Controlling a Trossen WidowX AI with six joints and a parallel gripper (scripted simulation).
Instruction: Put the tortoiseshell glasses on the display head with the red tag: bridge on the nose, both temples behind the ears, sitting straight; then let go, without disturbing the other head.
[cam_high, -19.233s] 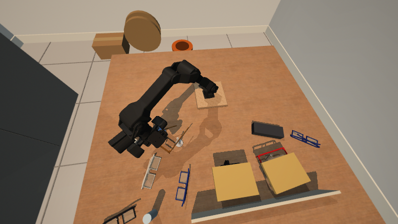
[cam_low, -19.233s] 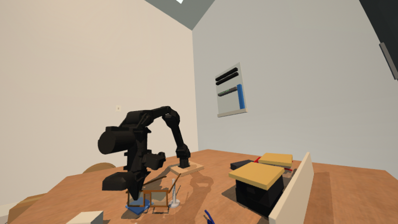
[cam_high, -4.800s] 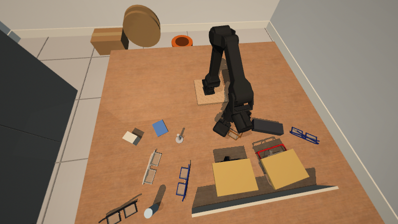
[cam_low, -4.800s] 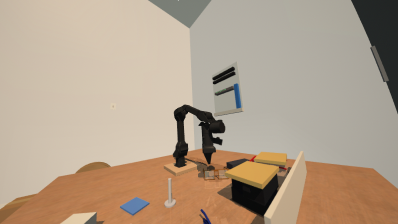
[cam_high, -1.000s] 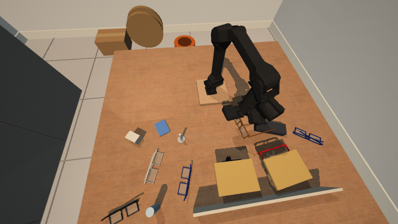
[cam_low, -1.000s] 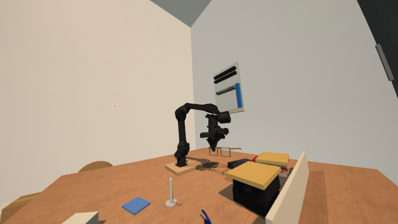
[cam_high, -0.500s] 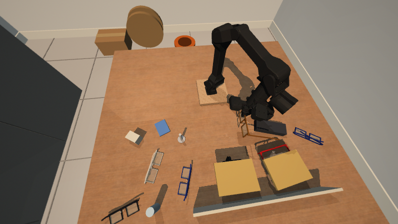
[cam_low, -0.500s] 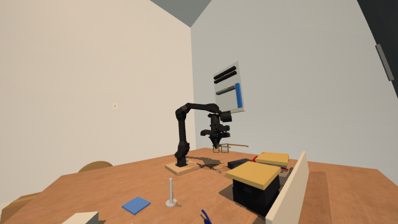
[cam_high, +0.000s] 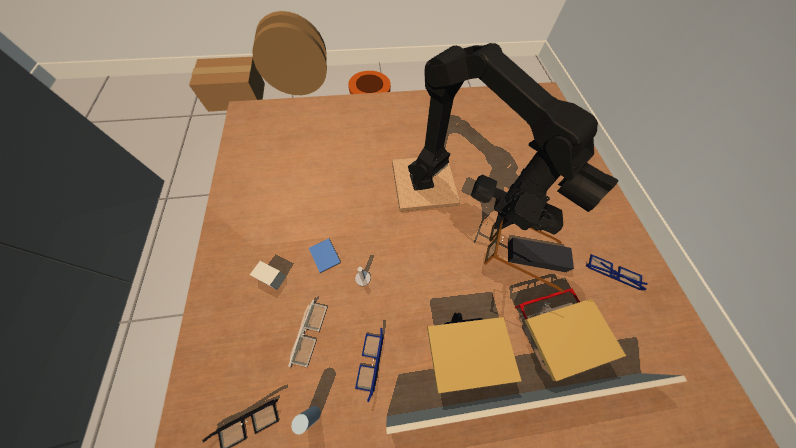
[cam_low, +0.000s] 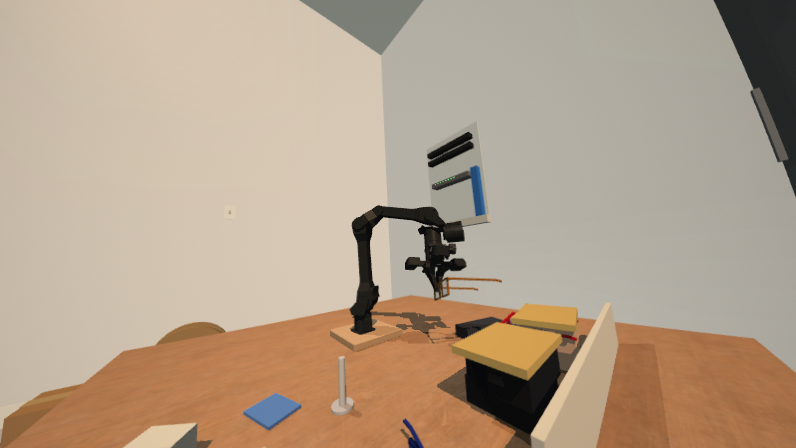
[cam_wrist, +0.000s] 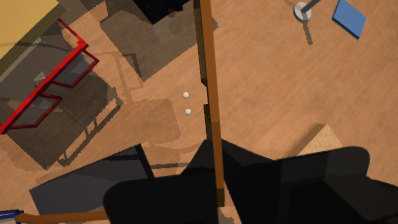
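Right now the display head is 21 cm ahead of my gripper tip, 13 cm to the right of it and 10 cm below it. The rest, counted from my gripper tip: long panel: 35 cm ahead, 2 cm to the right, 10 cm below; black box: 5 cm ahead, 16 cm to the left, 14 cm below; peg stand: 1 cm ahead, 33 cm to the right, 13 cm below.
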